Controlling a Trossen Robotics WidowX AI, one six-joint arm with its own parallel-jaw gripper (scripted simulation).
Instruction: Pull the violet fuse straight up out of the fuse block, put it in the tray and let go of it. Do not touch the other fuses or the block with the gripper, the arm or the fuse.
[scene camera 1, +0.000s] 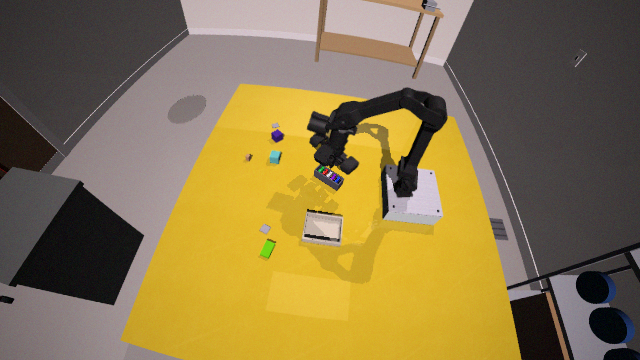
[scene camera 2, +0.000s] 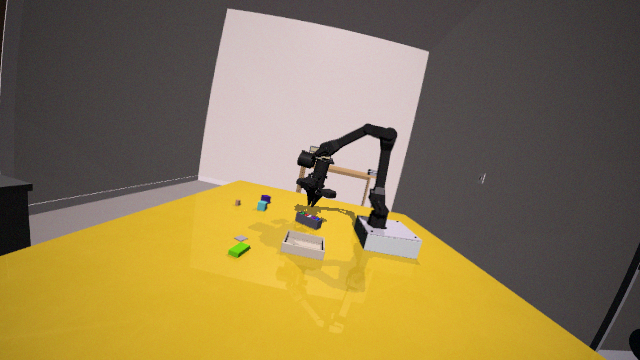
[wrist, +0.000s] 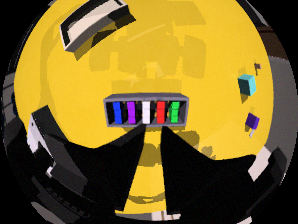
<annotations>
My gripper shows in scene camera 1, in scene camera 2 and in the wrist view (153, 129). The same spot on my gripper: (scene camera 2: 313, 197) is (scene camera 1: 333, 164).
</annotations>
